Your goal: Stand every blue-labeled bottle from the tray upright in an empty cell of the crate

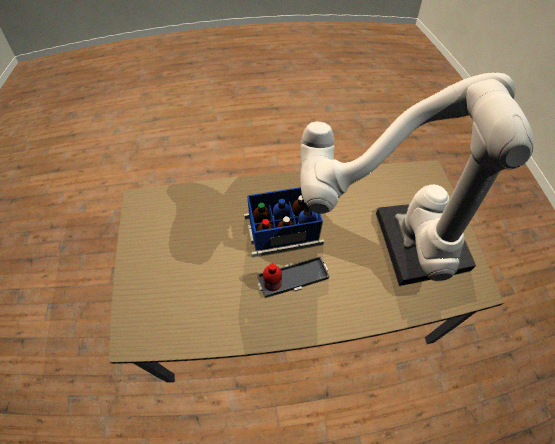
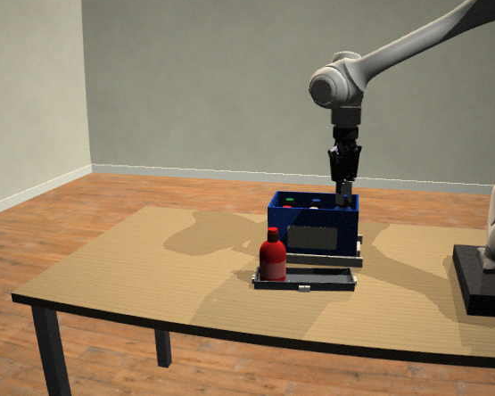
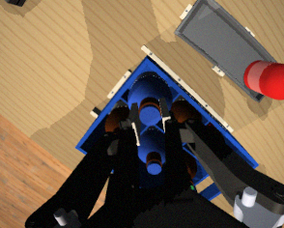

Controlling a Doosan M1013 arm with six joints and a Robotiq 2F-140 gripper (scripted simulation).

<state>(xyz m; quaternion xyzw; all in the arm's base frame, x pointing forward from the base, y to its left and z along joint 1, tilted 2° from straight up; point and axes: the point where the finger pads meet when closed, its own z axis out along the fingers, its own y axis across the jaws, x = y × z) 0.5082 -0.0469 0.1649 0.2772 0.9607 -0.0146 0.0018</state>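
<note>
Now: the blue crate 130 mm below my hand, 90 mm ahead of it and 30 mm to the right of it. Also, from my hand: dark tray: 200 mm to the left, 200 mm below, 70 mm ahead; then red-labeled bottle: 220 mm to the left, 160 mm ahead, 130 mm below.
</note>
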